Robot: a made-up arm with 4 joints.
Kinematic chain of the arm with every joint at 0, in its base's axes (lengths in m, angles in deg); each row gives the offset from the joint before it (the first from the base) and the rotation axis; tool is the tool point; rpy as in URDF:
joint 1: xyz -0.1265 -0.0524 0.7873 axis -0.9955 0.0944 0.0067
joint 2: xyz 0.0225 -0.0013 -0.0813 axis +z
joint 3: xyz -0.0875 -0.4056 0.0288 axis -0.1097 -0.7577 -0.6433
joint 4: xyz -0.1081 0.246 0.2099 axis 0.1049 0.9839 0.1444
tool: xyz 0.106 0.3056 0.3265 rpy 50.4 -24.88 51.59
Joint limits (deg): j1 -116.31..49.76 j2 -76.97..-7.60 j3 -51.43..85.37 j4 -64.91..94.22
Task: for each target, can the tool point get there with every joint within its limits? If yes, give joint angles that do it. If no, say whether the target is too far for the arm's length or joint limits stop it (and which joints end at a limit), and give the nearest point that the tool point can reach.
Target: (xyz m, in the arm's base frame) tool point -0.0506 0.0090 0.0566
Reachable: no: joint limits stop it (at a limit: joint 1, joint 2, joint 4) | nearest point -0.0605 -0.2389 0.4217 | short by 0.441 m
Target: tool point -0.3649 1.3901 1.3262
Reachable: no: too far | nearest point -0.2170 0.5731 1.0213 | short by 0.885 m
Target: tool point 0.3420 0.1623 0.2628
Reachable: no: joint limits stop it (at a limit: joint 1, joint 4) | nearest point 0.1499 0.2149 0.6344 | short by 0.422 m
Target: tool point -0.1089 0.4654 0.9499
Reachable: yes | joints 28.14 -51.41 14.40 -47.80
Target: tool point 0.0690 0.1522 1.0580
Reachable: yes | joints 24.25 -17.30 19.26 55.64
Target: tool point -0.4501 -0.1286 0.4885
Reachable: no: joint limits stop it (at a limit: joint 1, joint 2, joint 3, joint 4) | nearest point -0.1241 -0.2946 0.3980 | short by 0.377 m
